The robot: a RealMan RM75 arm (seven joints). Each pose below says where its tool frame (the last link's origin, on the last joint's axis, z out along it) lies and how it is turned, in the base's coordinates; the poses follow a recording.
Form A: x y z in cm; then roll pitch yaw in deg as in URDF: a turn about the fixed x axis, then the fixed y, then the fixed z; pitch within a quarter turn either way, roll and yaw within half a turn.
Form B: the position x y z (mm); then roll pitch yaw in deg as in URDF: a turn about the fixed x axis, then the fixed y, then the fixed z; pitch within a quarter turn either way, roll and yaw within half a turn. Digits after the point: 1 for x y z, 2 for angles.
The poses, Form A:
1: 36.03 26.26 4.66 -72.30 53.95 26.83
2: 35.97 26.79 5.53 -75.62 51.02 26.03
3: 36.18 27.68 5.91 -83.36 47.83 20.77
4: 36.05 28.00 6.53 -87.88 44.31 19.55
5: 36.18 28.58 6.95 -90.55 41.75 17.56
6: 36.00 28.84 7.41 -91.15 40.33 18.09
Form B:
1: 360.3 262.6 46.6 -72.30 53.95 26.83
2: 359.7 267.9 55.3 -75.62 51.02 26.03
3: 361.8 276.8 59.1 -83.36 47.83 20.77
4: 360.5 280.0 65.3 -87.88 44.31 19.55
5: 361.8 285.8 69.5 -90.55 41.75 17.56
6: 360.0 288.4 74.1 -91.15 40.33 18.09
